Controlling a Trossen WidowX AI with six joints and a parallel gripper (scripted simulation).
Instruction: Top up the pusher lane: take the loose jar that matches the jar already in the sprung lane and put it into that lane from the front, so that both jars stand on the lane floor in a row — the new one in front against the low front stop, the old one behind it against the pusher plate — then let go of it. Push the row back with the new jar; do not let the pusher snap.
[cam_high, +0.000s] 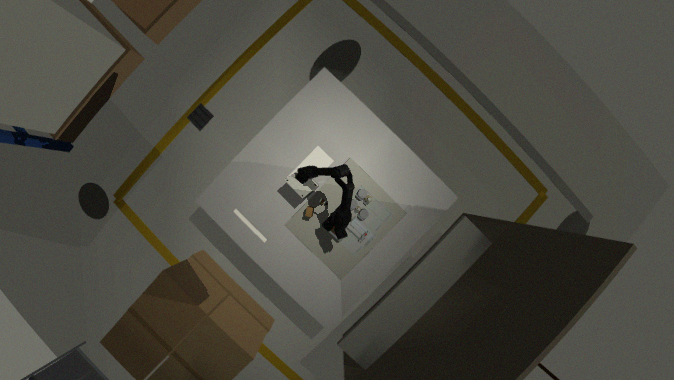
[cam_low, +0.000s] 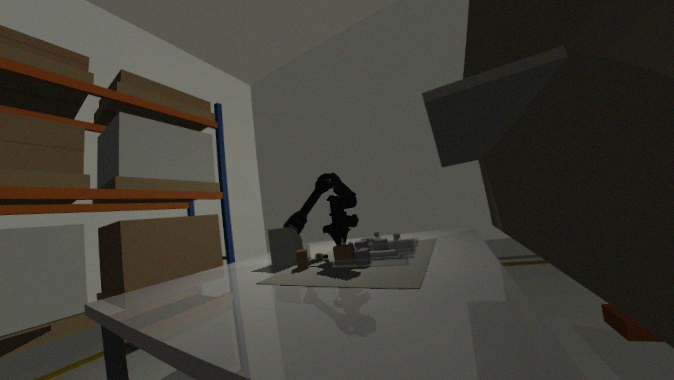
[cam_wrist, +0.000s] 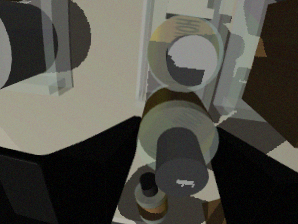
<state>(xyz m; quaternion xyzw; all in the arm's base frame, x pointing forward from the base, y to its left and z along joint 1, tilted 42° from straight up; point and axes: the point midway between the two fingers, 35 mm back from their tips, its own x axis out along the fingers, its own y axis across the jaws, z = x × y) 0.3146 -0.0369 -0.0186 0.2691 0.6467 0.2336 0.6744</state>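
The amber bottle lies 110 mm behind my gripper tip, 10 mm to the left of it and 40 mm below it. From my gripper tip the other things lie so: brown box (140 mm behind, 100 mm to the right, 20 mm below).
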